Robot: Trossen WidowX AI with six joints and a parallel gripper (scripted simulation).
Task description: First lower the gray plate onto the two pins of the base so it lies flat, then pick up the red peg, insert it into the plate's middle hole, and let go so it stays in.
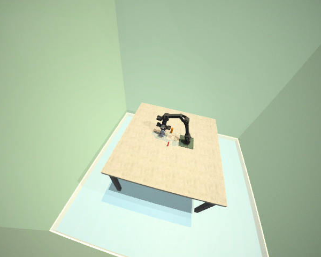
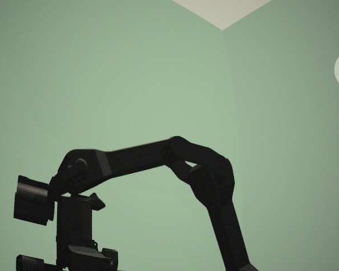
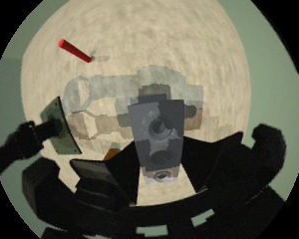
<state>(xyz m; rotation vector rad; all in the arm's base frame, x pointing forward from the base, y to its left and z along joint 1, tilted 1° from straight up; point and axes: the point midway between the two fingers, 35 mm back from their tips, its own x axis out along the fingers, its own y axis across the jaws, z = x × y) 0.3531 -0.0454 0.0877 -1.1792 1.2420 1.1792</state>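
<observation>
Right now my gripper tip is 3 cm below the gray plate. Also, from my gripper tip: red peg 12 cm behind, 18 cm to the left, 2 cm below; orange cylinder 11 cm behind, 6 cm to the right, 2 cm below.
</observation>
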